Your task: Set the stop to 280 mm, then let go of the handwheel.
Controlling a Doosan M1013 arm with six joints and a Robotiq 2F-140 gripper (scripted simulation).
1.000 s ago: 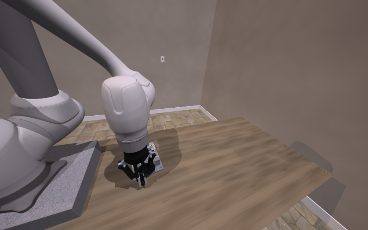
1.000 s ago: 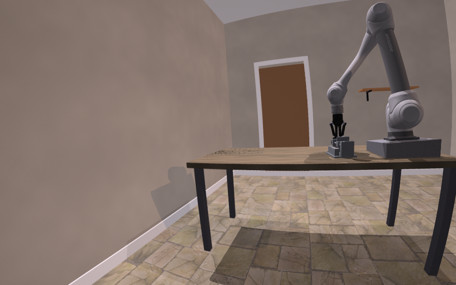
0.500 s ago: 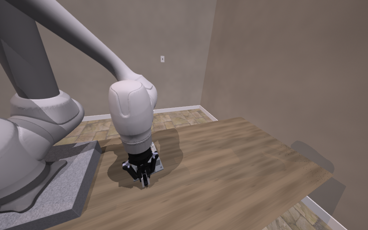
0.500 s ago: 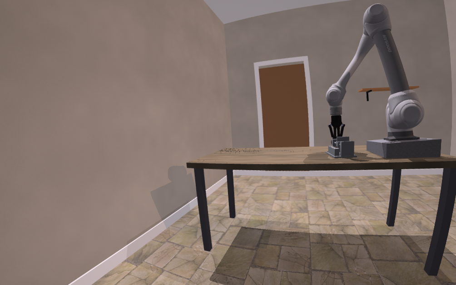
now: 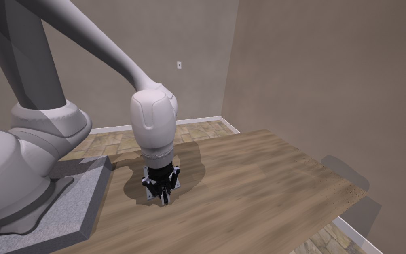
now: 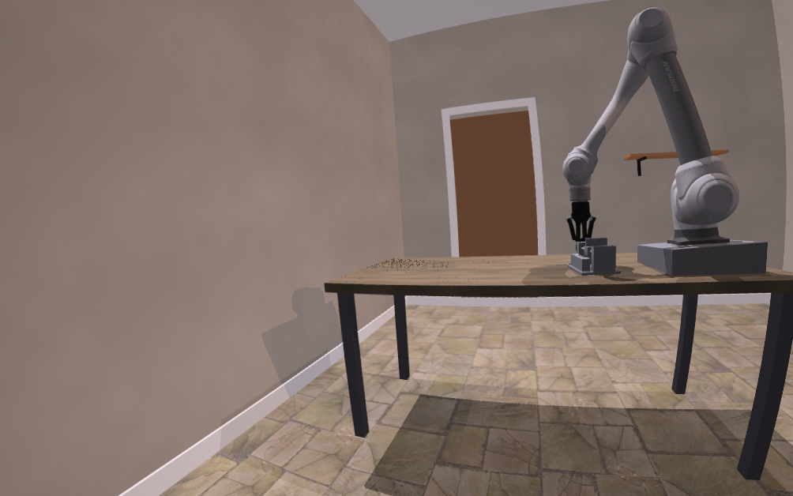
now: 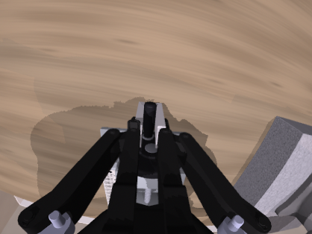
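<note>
Right now my hand is 20 mm to the right of the handwheel, 10 mm past it and 10 mm above it.
</note>
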